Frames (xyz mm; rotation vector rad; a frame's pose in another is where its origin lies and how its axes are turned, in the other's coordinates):
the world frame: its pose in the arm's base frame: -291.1 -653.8 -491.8 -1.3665 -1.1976 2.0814
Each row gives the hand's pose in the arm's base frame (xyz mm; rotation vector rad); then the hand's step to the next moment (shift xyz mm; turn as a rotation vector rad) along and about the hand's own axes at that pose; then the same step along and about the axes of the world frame.
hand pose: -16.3 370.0 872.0 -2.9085 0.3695 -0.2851
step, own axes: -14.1 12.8 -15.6 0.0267 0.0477 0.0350
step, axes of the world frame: -4.2 -4.4 23.8 -0.0201 0.0615 -0.0052
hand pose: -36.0 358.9 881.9 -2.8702 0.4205 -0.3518
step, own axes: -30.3 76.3 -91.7 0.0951 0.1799 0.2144
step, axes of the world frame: -56.1 -15.4 108.5 -0.0279 0.2892 -0.0546
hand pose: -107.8 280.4 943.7 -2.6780 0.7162 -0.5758
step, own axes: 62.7 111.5 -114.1 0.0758 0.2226 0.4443
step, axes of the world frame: -121.9 16.2 119.4 0.0765 0.4696 -0.1624
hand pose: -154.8 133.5 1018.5 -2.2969 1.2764 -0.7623
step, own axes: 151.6 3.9 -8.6 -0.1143 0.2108 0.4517
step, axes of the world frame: -143.5 47.1 16.2 0.2539 0.4035 -0.1850
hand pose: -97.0 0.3 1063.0 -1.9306 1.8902 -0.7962
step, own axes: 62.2 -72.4 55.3 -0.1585 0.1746 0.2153
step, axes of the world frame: -90.4 41.3 -47.9 0.2479 0.1788 -0.0923
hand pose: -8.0 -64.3 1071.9 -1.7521 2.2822 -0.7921
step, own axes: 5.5 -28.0 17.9 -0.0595 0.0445 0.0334
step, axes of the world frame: -24.3 13.1 -19.3 0.0736 0.0194 -0.0290
